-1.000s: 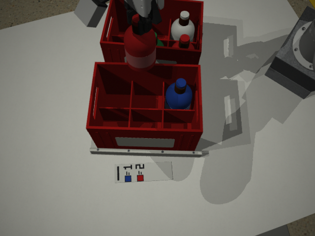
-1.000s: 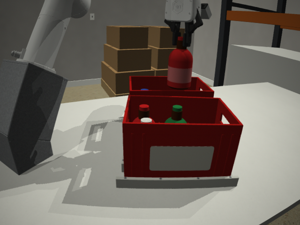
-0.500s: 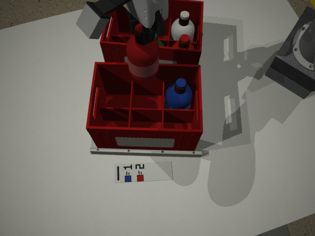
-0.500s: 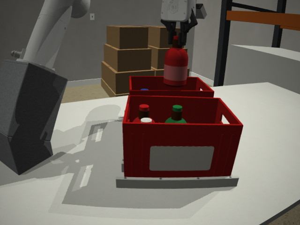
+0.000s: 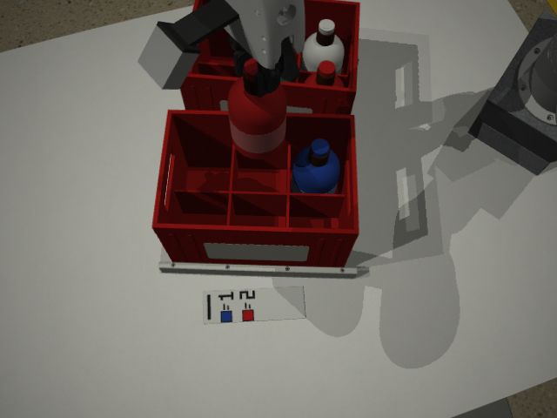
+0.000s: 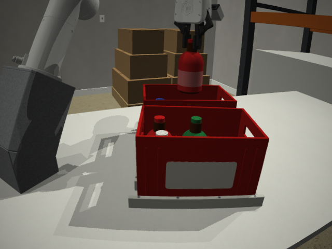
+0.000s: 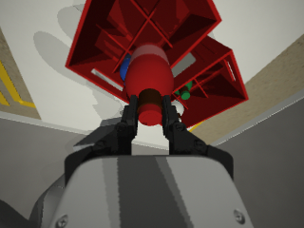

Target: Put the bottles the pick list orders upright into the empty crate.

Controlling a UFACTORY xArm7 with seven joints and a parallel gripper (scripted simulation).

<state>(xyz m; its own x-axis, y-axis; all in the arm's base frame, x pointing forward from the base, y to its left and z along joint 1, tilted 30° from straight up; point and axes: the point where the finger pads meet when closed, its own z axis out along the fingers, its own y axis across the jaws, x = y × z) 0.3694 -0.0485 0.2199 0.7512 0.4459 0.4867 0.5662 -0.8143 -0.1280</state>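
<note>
Now: hand 70 mm above the red bottle. From my hand the other things lie so: green bottle 20 mm behind, 150 mm to the right, 250 mm below; then white bottle 110 mm behind, 230 mm to the right, 250 mm below; then blue bottle 90 mm behind, 250 mm below.
</note>
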